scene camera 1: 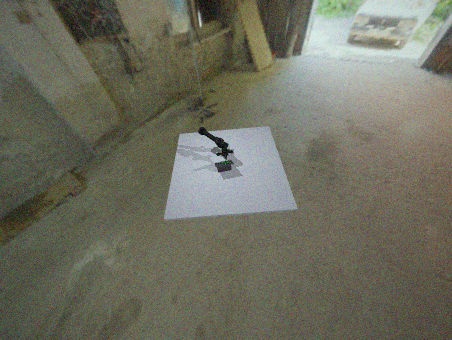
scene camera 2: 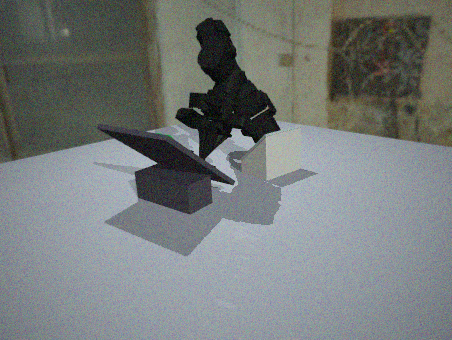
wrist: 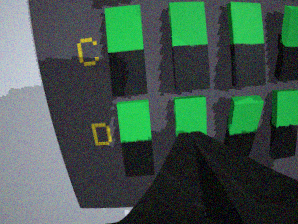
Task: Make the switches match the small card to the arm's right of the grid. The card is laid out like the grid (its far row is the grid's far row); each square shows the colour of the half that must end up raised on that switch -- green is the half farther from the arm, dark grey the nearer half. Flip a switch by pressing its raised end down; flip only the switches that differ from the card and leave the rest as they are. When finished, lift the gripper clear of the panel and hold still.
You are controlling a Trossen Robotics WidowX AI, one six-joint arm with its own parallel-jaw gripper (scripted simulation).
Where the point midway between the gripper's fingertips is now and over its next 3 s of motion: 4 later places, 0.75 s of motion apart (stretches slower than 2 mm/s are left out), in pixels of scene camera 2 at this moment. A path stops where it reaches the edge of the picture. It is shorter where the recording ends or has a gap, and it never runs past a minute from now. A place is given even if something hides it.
My gripper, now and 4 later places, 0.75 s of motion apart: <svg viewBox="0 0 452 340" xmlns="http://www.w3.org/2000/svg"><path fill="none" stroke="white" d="M201 158L199 137L190 152L189 157L189 158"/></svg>
